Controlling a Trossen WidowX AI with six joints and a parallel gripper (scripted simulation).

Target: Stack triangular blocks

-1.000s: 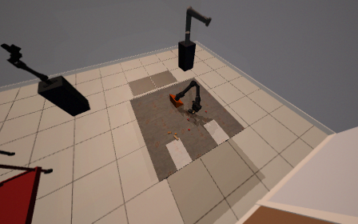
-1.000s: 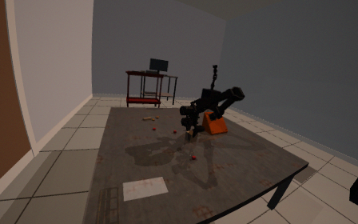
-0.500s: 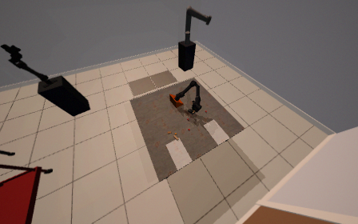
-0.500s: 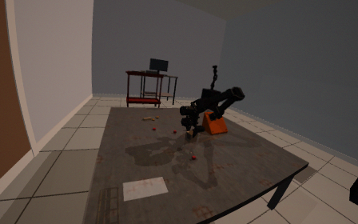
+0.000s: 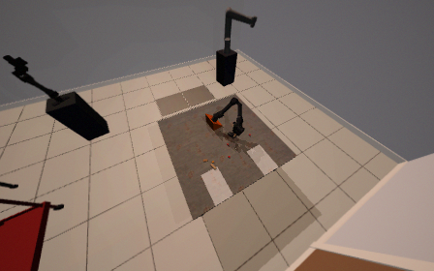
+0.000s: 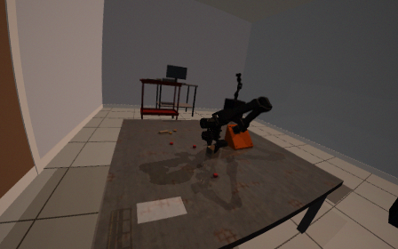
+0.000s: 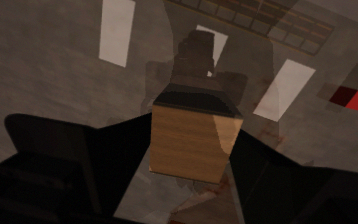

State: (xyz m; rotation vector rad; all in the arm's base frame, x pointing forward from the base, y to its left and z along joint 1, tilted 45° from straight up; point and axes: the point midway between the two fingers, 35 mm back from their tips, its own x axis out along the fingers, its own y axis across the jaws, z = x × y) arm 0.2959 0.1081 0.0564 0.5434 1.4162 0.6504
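Right now the light wooden triangular block is 1 cm ahead of my gripper tip and 1 cm above it. The rest, counted from my gripper tip: small tan wooden piece (44 cm to the right, 18 cm ahead, 3 cm below); then small orange piece (41 cm to the right, 13 cm ahead, 3 cm below).
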